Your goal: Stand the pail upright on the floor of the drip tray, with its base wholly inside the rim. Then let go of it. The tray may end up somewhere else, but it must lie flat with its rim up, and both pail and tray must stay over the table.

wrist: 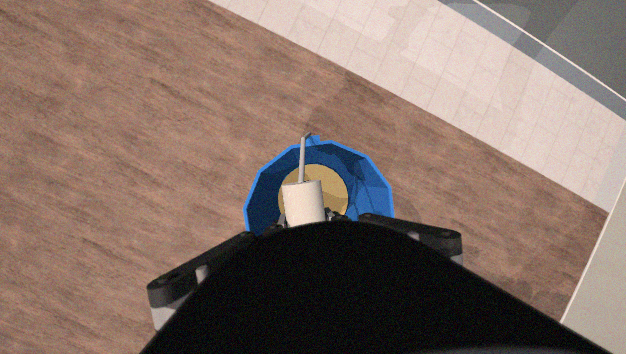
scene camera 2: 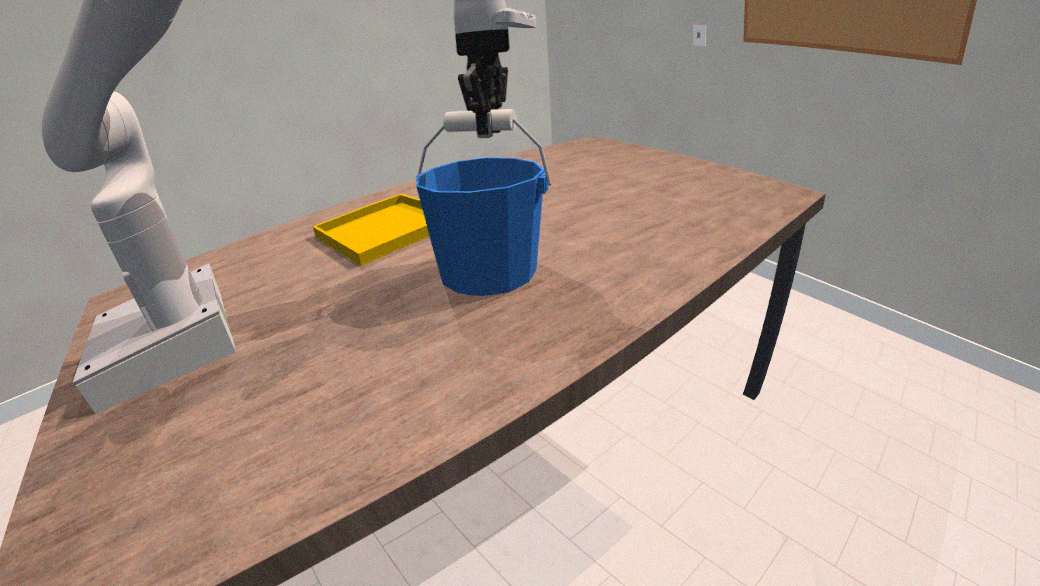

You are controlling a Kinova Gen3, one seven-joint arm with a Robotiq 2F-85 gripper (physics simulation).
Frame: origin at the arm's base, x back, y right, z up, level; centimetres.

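Seen in the pictures: gripper, between the fingertips: [wrist: 306, 220] [scene camera 2: 489, 135]; arm's base, origin of its link: [scene camera 2: 176, 310].
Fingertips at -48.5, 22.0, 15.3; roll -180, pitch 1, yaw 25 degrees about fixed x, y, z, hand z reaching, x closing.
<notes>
Pixels of each thing's top centre, then the offset from my fingertips to it, as dx, dy, dz. "spot": a spot on its surface instead. Level surfaces: height alone.
- blue pail, a spot on its surface: [scene camera 2: 483, 232] spot: +8.2, +6.1, -11.6
- yellow drip tray, centre of its top: [scene camera 2: 382, 218] +2.0, -33.3, -19.6
- wooden table, height of its surface: dz -22.1
A blue pail [scene camera 2: 483, 232] [wrist: 377, 197] stands upright on the table, its wire bail raised with a white grip [scene camera 2: 457, 120] [wrist: 304, 200] on top. My gripper [scene camera 2: 483, 125] [wrist: 306, 220] points down above the pail and is shut on the white grip near its middle. In the wrist view the palm housing hides the fingertips' lower part and the near side of the pail. The yellow drip tray [scene camera 2: 378, 227] lies flat with its rim up behind and left of the pail in the scene view. The pail hides its right end. The tray does not show in the wrist view.
The wooden table [scene camera 2: 312, 407] [wrist: 125, 125] has its front edge running diagonally to the right of the pail in the scene view. The arm's base block [scene camera 2: 163, 360] stands at the table's left end. A grey wall [scene camera 2: 291, 94] rises behind.
</notes>
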